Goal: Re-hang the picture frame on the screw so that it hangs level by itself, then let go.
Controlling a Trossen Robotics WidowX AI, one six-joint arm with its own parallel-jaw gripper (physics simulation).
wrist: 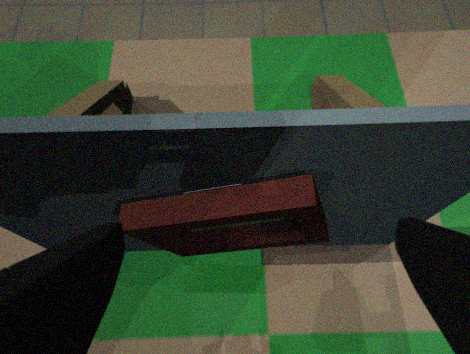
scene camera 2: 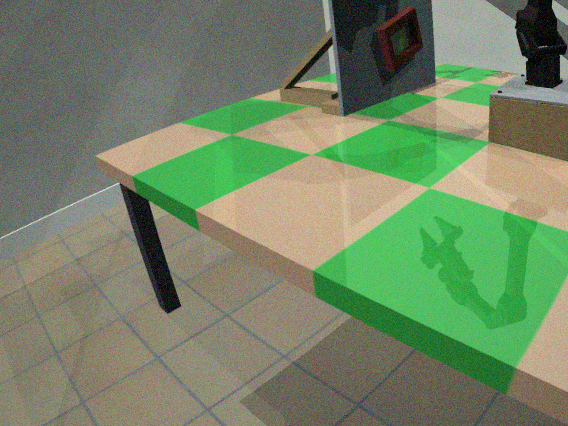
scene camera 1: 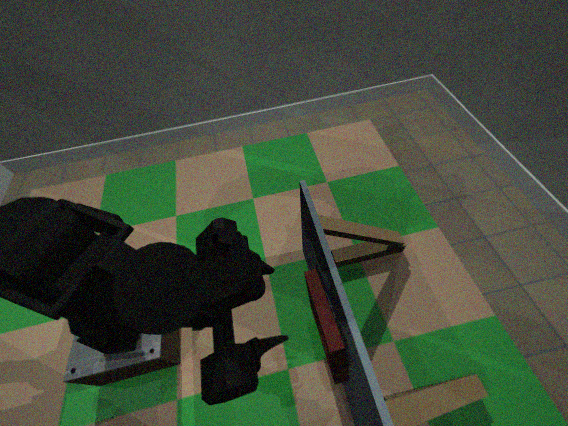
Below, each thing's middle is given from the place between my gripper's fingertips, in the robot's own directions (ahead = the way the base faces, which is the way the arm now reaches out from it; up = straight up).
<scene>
Now: hand 270 mm above the wooden stand (scene camera 1: 364,251), 230 mm short of it and 60 mm to the right of it.
</scene>
